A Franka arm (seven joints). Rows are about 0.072 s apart.
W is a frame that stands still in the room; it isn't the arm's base.
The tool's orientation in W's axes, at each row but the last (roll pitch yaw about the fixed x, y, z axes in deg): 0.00 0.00 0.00; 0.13 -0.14 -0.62; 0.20 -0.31 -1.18; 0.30 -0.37 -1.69; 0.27 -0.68 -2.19; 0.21 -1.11 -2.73; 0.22 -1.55 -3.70; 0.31 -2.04 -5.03; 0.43 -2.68 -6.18
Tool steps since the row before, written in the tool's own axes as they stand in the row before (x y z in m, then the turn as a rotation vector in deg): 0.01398 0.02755 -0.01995 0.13 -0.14 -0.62; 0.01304 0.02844 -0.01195 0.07 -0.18 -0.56; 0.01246 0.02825 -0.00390 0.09 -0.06 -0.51; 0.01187 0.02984 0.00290 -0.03 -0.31 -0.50; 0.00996 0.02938 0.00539 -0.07 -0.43 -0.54; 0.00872 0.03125 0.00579 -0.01 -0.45 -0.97; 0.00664 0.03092 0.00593 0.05 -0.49 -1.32; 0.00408 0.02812 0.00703 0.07 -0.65 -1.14; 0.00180 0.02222 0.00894 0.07 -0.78 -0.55
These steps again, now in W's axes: 0.01398 0.02755 -0.01995 0.13 -0.14 -0.62; 0.01338 0.02832 -0.01185 0.07 -0.18 -0.56; 0.01306 0.02800 -0.00373 0.09 -0.06 -0.51; 0.01272 0.02946 0.00313 -0.04 -0.31 -0.50; 0.01101 0.02895 0.00565 -0.08 -0.42 -0.54; 0.01008 0.03078 0.00607 -0.01 -0.45 -0.97; 0.00845 0.03041 0.00623 0.05 -0.49 -1.32; 0.00627 0.02764 0.00732 0.05 -0.65 -1.14; 0.00375 0.02188 0.00918 0.01 -0.78 -0.55
